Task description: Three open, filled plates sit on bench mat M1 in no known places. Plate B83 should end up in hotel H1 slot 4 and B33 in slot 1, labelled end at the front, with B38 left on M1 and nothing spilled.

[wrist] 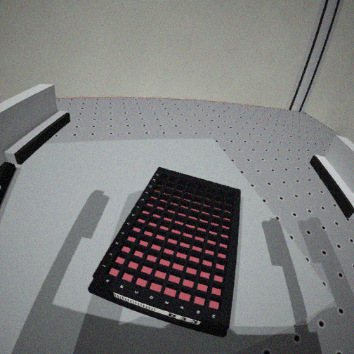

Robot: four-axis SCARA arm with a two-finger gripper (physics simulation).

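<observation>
A black open plate (172, 245) with pink-red filled wells lies flat on the pale bench mat (125, 157), turned slightly. Its labelled end, with a white barcode strip, faces the bottom of the wrist view; the printed code is too blurred to read surely. My gripper (196, 120) is open and empty, its two fingers wide apart at the left and right, above the level of the plate. A dark corner (6, 179) at the left edge looks like part of another plate, mostly hidden by the left finger. Hotel H1 does not show.
The grey perforated bench (260, 145) extends behind and to the right of the mat. A plain beige wall (150, 50) stands at the back, with a dark-edged vertical post (316, 55) at the upper right. Shadows of the gripper fall on both sides of the plate.
</observation>
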